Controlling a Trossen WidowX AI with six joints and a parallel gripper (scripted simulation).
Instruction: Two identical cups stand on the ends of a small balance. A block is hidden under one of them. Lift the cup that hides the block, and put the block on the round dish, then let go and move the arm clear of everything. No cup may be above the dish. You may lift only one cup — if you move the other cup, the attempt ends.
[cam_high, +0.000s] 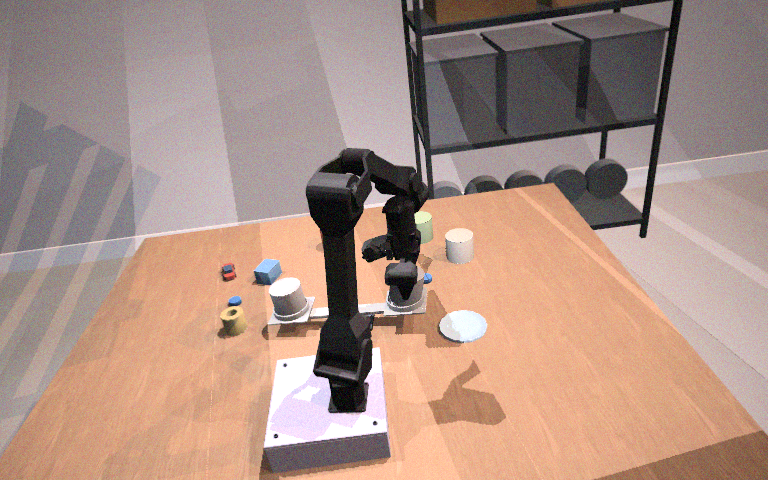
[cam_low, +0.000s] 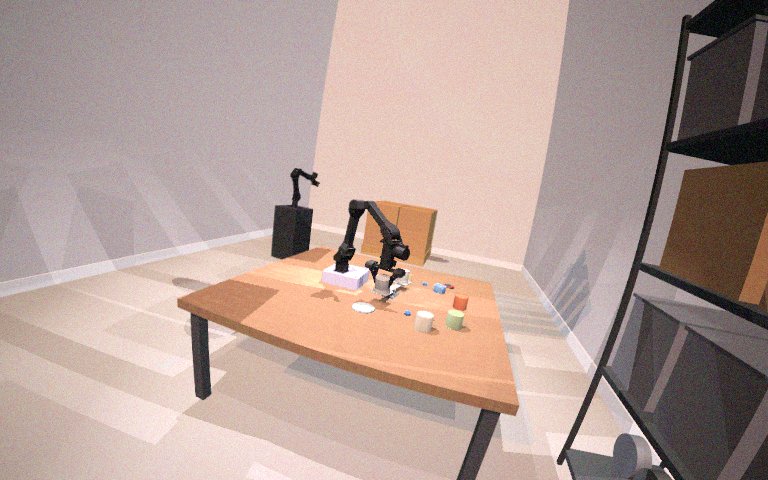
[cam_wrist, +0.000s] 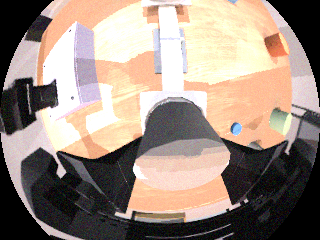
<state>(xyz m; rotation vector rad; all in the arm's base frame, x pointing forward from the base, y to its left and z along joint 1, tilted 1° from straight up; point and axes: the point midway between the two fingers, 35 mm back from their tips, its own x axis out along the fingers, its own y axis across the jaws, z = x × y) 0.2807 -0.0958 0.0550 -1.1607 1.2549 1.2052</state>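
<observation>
My gripper tip is now 1 cm to the right of the teal block and 1 cm above it. Also, from my gripper tip: round dish: 3 cm behind, 11 cm to the right, 8 cm below; then beige cylinder: 25 cm ahead, 11 cm to the right, 5 cm below; then green cylinder: 35 cm ahead, 1 cm to the right, 5 cm below.
</observation>
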